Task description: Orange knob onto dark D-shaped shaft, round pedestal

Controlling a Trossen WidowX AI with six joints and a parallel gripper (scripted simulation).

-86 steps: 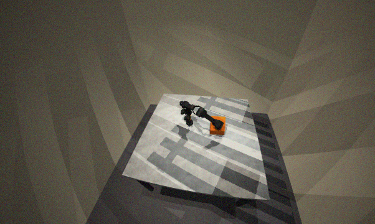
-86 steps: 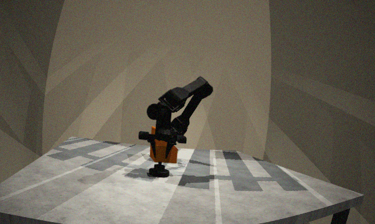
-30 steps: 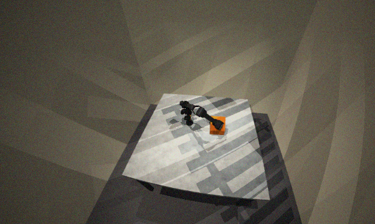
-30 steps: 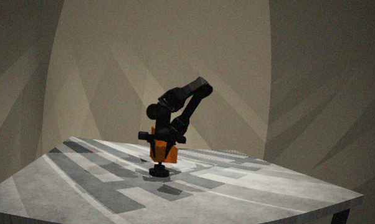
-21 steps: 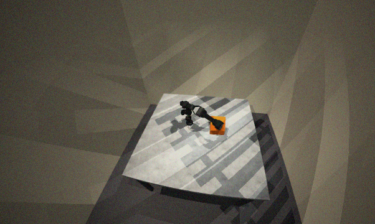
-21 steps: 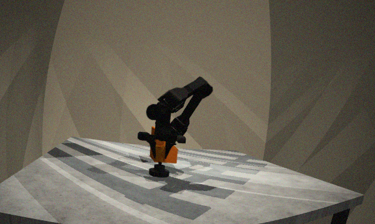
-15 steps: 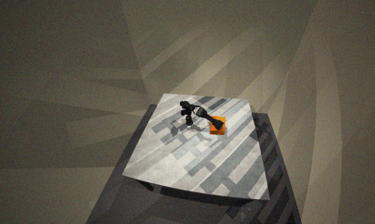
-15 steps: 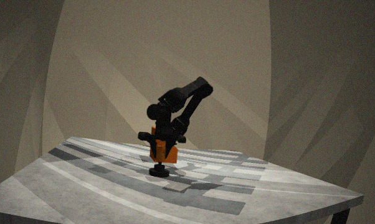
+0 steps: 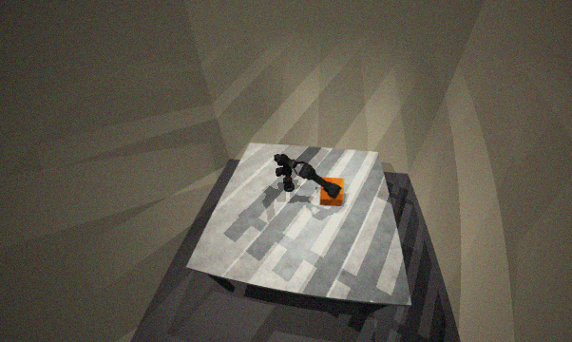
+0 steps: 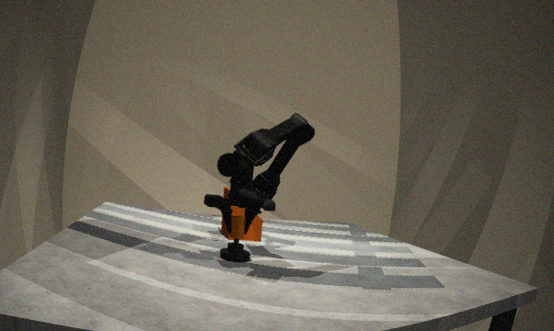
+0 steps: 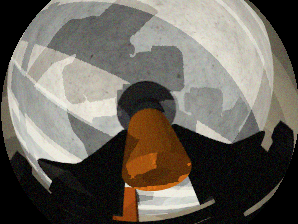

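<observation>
Right now the orange knob is 20 mm above my gripper tip. The rest, counted from my gripper tip: dark round pedestal 40 mm below.
</observation>
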